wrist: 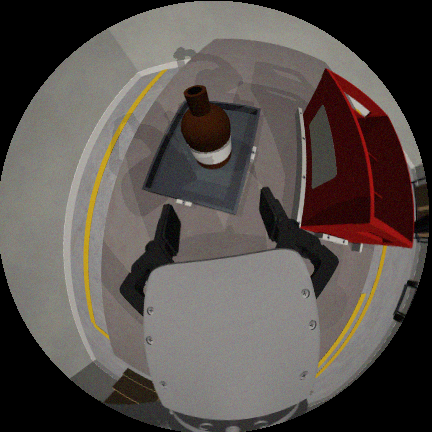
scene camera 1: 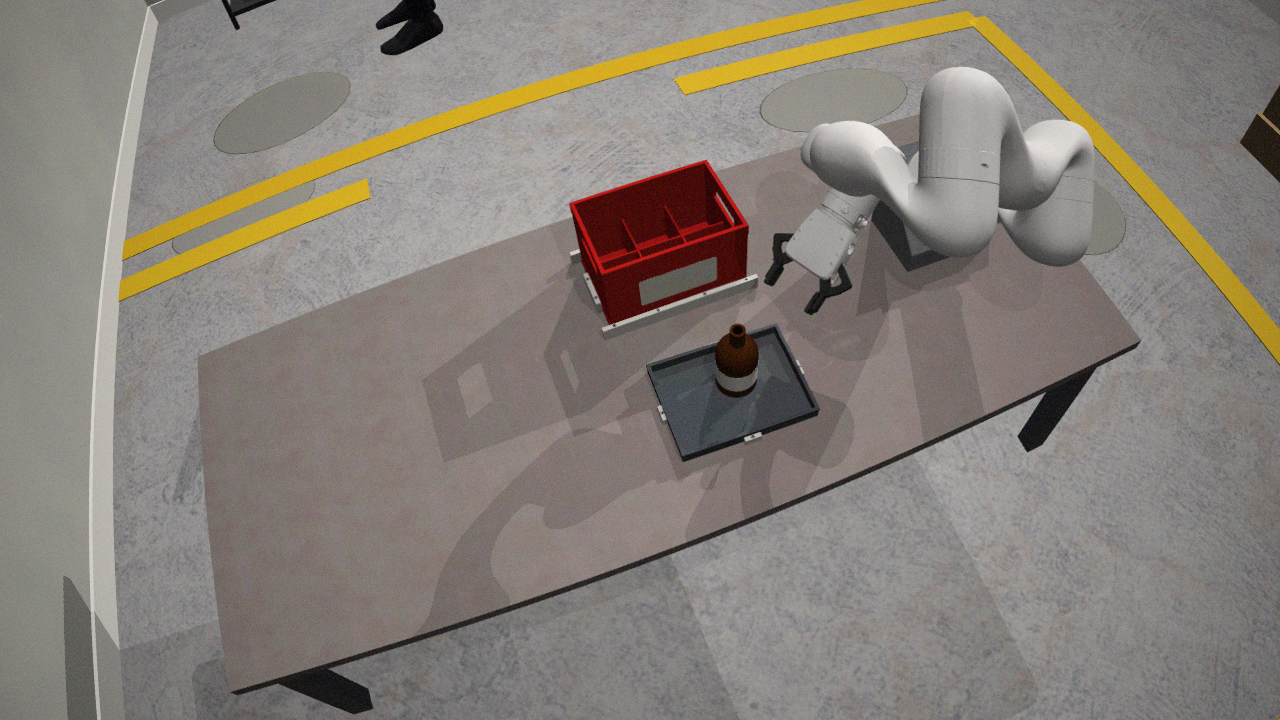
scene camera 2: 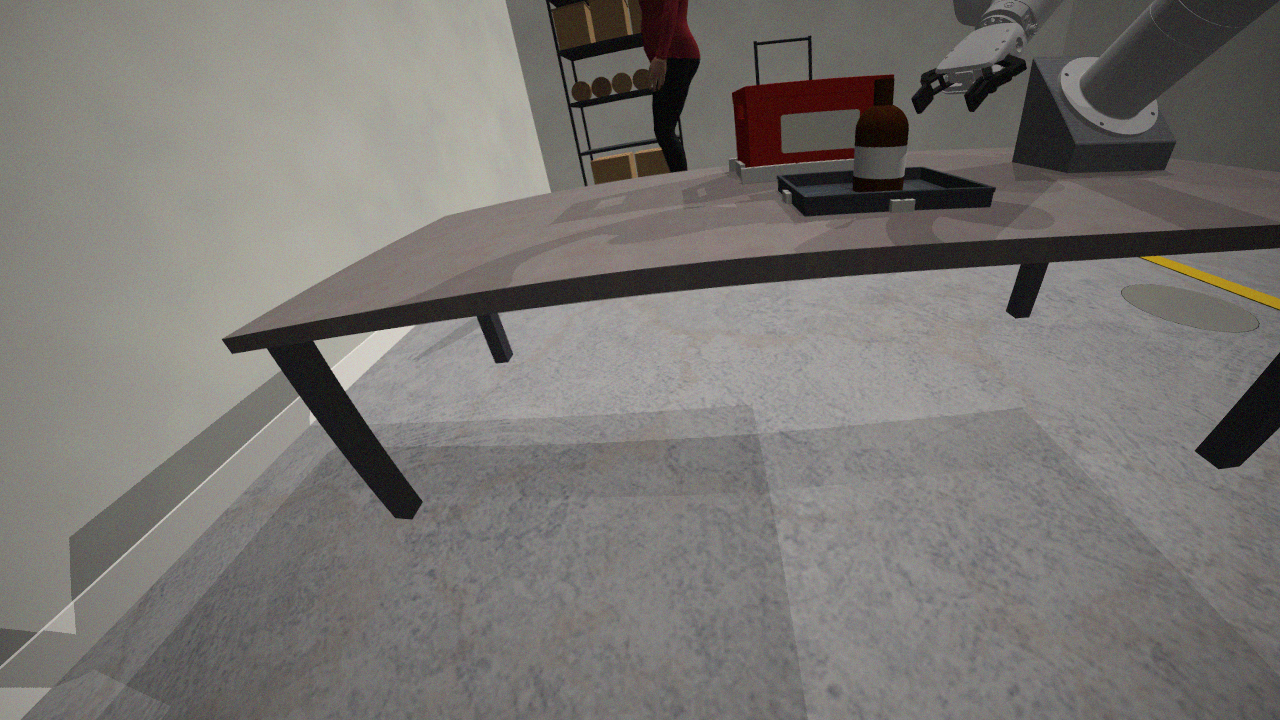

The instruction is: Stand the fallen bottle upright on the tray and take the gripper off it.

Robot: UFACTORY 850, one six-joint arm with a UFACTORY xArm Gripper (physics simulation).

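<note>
A brown bottle (scene camera 1: 736, 357) (scene camera 2: 881, 138) (wrist: 206, 128) with a white label stands upright on the dark grey tray (scene camera 1: 700, 450) (scene camera 2: 939, 200) (wrist: 192, 206), inside its rim, with its neck pointing up. My gripper (scene camera 1: 793, 298) (scene camera 2: 947, 104) (wrist: 216, 205) is open, with nothing between its fingers. It hangs above the table on the robot-base side of the tray, higher than the tray and well apart from the bottle. In the wrist view the bottle shows beyond the fingertips.
A red divided crate (scene camera 1: 677, 279) (scene camera 2: 756, 125) (wrist: 320, 200) stands behind the tray, near the gripper's side, with white strips along its foot. The table (scene camera 1: 340, 501) (scene camera 2: 572, 241) carries white clips around the tray. A person (scene camera 2: 671, 62) and a shelf rack (scene camera 2: 573, 134) are in the background.
</note>
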